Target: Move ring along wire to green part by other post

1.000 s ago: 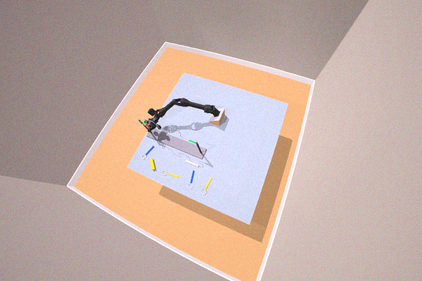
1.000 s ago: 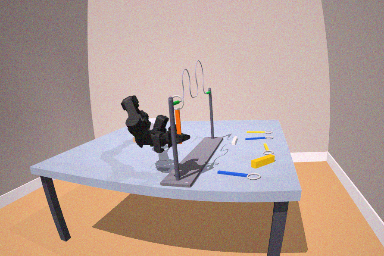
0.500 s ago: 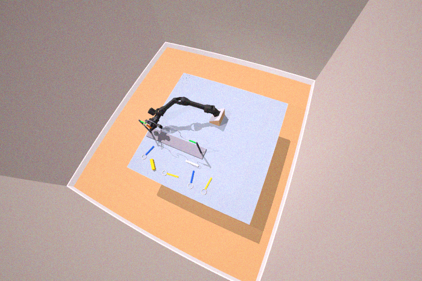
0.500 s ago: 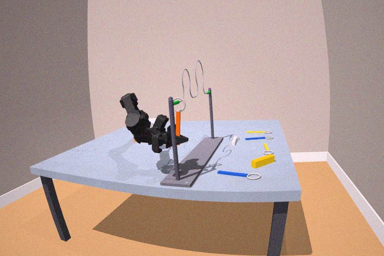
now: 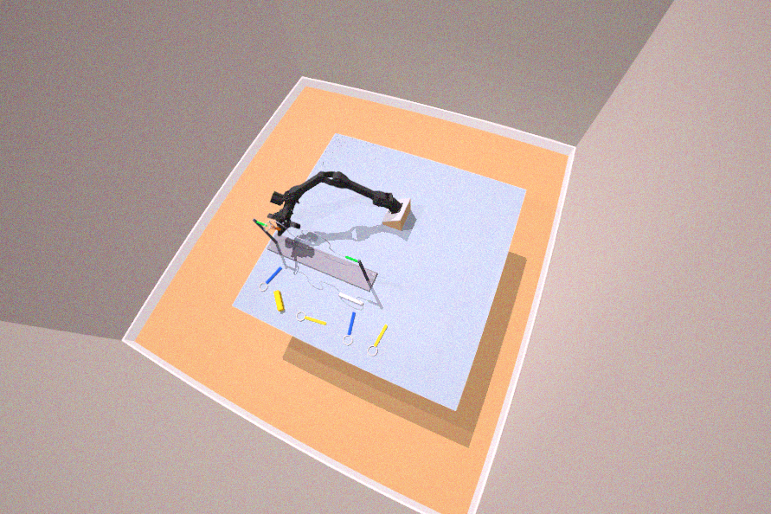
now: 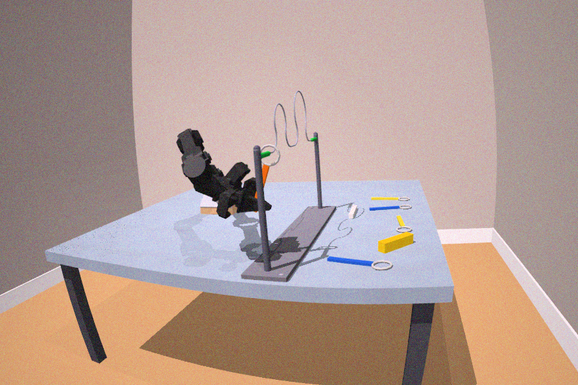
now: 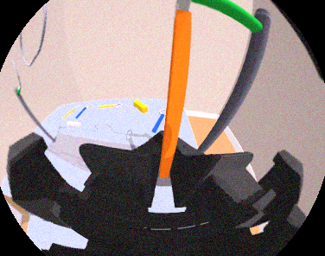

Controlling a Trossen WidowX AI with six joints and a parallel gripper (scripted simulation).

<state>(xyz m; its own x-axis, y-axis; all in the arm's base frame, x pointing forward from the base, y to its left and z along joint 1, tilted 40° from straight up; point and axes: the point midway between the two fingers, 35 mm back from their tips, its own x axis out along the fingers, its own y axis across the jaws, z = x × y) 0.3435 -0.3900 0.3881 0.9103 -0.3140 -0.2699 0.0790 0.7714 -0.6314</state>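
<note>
Right now the ring with orange handle is 9 cm above my gripper tip and 1 cm behind it. Round my gripper tip: yellow block (31 cm ahead, 13 cm below, 10 cm to the left); ring with blue handle (23 cm ahead, 14 cm below, 2 cm to the right); white bar (47 cm to the left, 17 cm ahead, 13 cm below).
</note>
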